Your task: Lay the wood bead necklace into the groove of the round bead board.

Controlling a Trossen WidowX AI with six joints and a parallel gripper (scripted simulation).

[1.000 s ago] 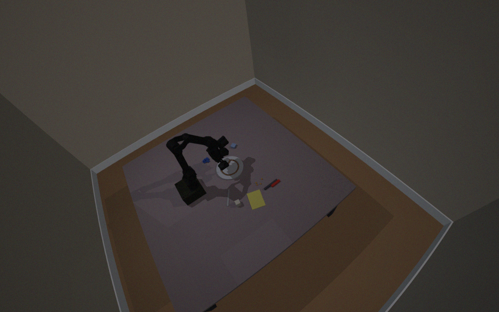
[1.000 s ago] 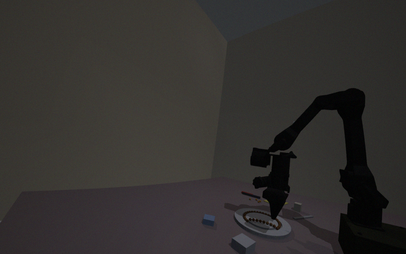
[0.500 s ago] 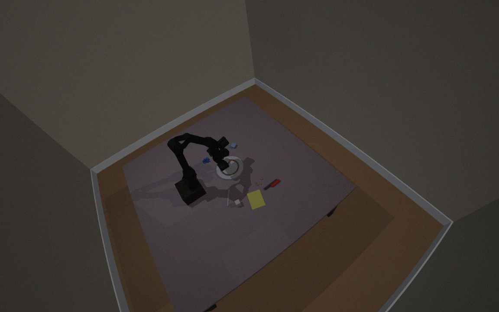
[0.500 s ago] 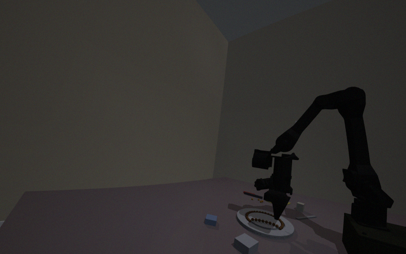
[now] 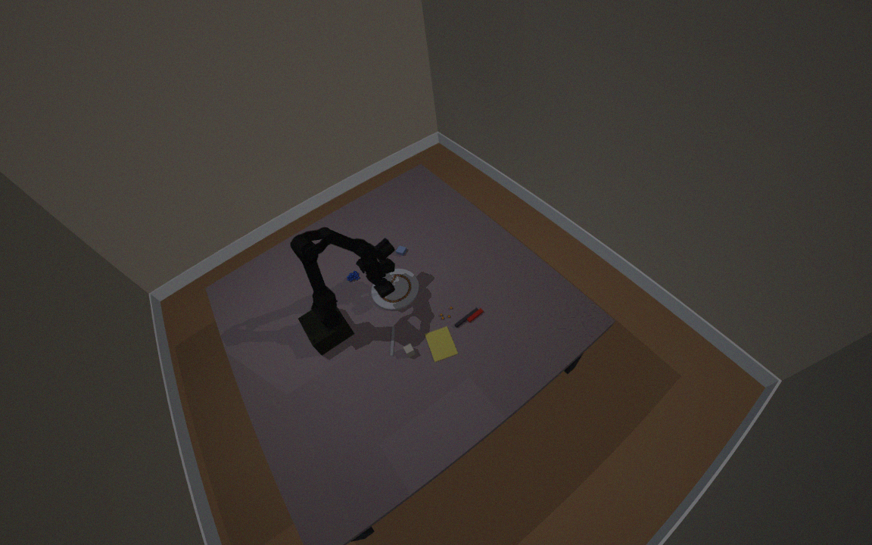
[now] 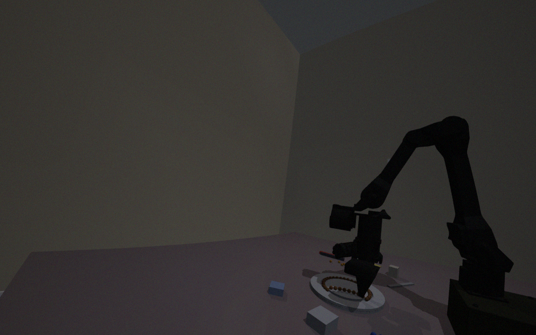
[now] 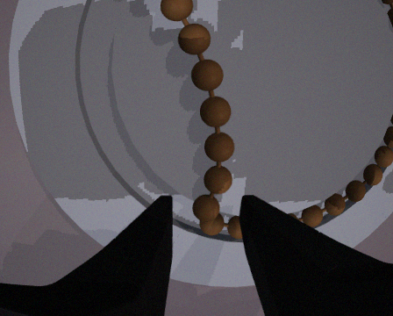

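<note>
Right now the round bead board is 50 mm ahead of my gripper tip, 30 mm to the right of it and 10 mm below it. Also, from my gripper tip: grey block: 60 mm ahead, 160 mm to the left, 10 mm below; blue block: 190 mm ahead, 110 mm to the left, 10 mm below; thin stick: 110 mm behind, 210 mm to the right, 20 mm below.
</note>
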